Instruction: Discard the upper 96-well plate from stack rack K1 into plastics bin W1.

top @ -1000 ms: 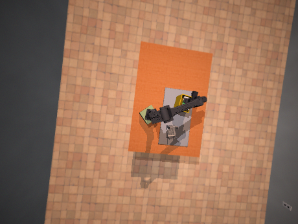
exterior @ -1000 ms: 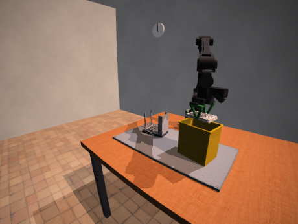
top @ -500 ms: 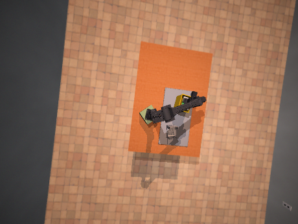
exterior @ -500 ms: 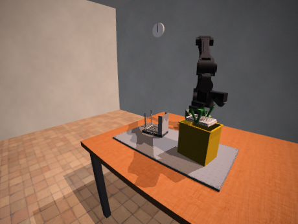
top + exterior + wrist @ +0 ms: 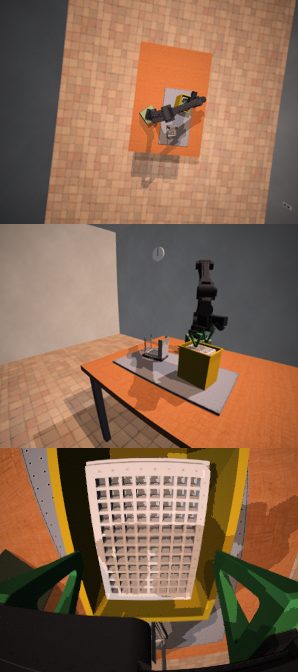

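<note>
The yellow plastics bin W1 is 11 cm below my hand.
</note>
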